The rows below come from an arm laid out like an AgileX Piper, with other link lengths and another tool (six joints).
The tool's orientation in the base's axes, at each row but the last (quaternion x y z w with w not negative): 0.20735, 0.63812, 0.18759, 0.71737; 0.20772, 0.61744, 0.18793, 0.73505; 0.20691, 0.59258, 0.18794, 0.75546; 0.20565, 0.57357, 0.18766, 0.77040; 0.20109, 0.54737, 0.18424, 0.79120; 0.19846, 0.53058, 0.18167, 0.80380; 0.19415, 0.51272, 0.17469, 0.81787; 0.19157, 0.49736, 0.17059, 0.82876; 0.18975, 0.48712, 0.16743, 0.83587; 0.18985, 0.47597, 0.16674, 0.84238; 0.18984, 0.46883, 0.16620, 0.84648; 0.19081, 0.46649, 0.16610, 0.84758
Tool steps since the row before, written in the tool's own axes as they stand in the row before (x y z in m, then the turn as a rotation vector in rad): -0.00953, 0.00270, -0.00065, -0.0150, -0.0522, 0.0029; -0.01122, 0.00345, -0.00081, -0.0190, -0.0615, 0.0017; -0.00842, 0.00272, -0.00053, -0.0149, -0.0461, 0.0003; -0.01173, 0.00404, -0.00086, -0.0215, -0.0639, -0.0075; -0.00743, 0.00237, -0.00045, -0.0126, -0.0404, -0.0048; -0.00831, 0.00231, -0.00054, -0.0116, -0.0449, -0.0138; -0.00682, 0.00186, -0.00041, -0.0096, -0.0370, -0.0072; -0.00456, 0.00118, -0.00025, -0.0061, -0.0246, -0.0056; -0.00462, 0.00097, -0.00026, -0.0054, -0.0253, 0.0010; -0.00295, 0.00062, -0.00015, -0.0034, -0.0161, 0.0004; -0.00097, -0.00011, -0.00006, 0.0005, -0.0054, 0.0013; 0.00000, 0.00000, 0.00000, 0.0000, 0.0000, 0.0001
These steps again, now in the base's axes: -0.00176, -0.00277, 0.00937, 0.0014, -0.0522, -0.0152; -0.00274, -0.00301, 0.01104, -0.0003, -0.0621, -0.0170; -0.00253, -0.00211, 0.00823, -0.0013, -0.0468, -0.0124; -0.00423, -0.00266, 0.01139, -0.0096, -0.0645, -0.0186; -0.00307, -0.00173, 0.00697, -0.0058, -0.0403, -0.0126; -0.00377, -0.00213, 0.00748, -0.0134, -0.0425, -0.0189; -0.00335, -0.00164, 0.00602, -0.0073, -0.0356, -0.0138; -0.00237, -0.00110, 0.00393, -0.0054, -0.0234, -0.0098; -0.00249, -0.00126, 0.00382, 0.0007, -0.0247, -0.0076; -0.00164, -0.00080, 0.00240, 0.0003, -0.0157, -0.0050; -0.00053, -0.00053, 0.00063, 0.0019, -0.0047, -0.0023; 0.00000, 0.00000, 0.00000, 0.0001, 0.0000, 0.0000
